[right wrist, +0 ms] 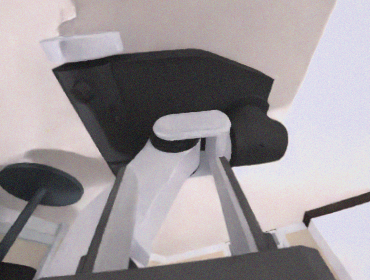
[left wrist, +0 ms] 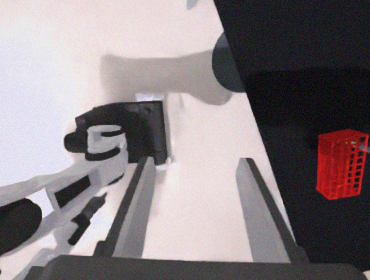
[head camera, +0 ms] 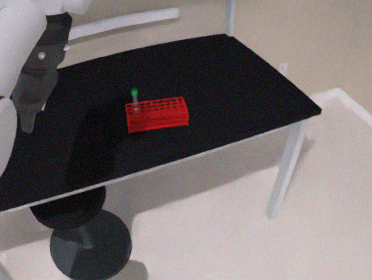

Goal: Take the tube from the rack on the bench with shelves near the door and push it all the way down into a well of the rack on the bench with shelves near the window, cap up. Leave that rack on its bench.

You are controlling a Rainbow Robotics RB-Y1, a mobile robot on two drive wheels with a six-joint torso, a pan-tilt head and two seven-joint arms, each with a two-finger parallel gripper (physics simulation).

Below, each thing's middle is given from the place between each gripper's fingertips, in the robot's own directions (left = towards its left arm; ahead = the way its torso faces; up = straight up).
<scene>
Right now my left hand is 440 mm short of the red tube rack [head camera: 162,118], 330 mm above it and 190 mm to the left of it.
My right hand is 970 mm short of the red tube rack, 290 mm to the right of it and 260 mm below it.
</scene>
